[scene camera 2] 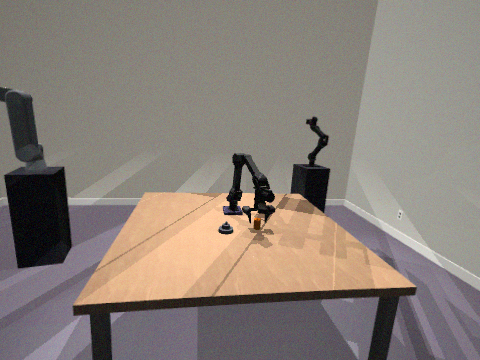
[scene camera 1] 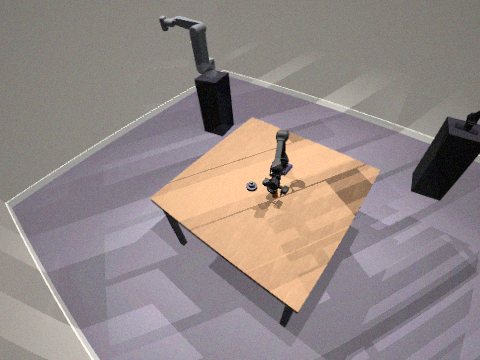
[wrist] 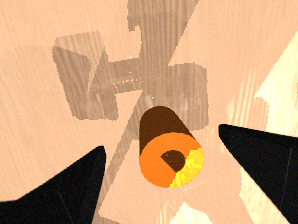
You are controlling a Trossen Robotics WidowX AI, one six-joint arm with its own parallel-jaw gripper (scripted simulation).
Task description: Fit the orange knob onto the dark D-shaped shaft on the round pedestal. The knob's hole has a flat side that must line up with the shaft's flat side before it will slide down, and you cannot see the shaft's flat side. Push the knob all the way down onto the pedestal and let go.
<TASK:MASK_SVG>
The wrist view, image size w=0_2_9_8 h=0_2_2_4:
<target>my gripper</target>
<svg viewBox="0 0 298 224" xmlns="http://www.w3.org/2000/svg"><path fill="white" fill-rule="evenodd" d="M104 146L97 146L18 200L0 201L0 224L92 224L105 173L107 155ZM219 124L219 138L230 154L290 224L298 224L298 137L229 124Z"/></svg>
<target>orange knob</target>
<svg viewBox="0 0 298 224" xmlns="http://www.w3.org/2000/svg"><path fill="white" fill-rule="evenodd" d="M155 106L148 109L140 120L140 169L143 176L155 186L162 188L180 187L193 180L199 174L204 161L204 153L201 145L172 109L165 106Z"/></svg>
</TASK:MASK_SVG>
